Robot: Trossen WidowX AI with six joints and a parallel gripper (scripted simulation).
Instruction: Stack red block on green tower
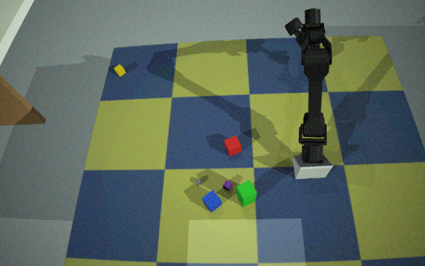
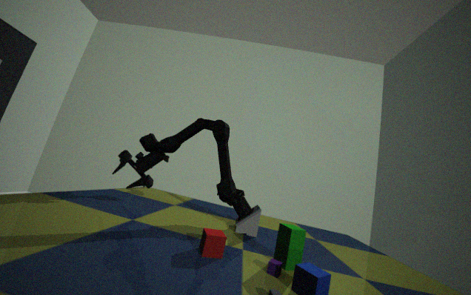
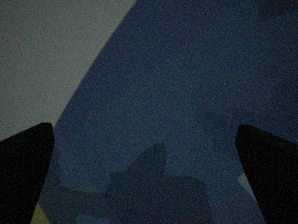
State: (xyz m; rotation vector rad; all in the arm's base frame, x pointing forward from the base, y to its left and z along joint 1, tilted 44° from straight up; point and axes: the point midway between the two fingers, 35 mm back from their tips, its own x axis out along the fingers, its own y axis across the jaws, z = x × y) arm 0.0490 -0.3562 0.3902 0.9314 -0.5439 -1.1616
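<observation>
My gripper tip is now 22 cm short of the red block, 51 cm to the right of it and 4 cm above it. Also, from my gripper tip: small purple block: 22 cm ahead, 66 cm to the left, 5 cm below; then small grey block: 32 cm ahead, 66 cm to the left, 5 cm below; then blue block: 26 cm ahead, 72 cm to the left, 4 cm below.
</observation>
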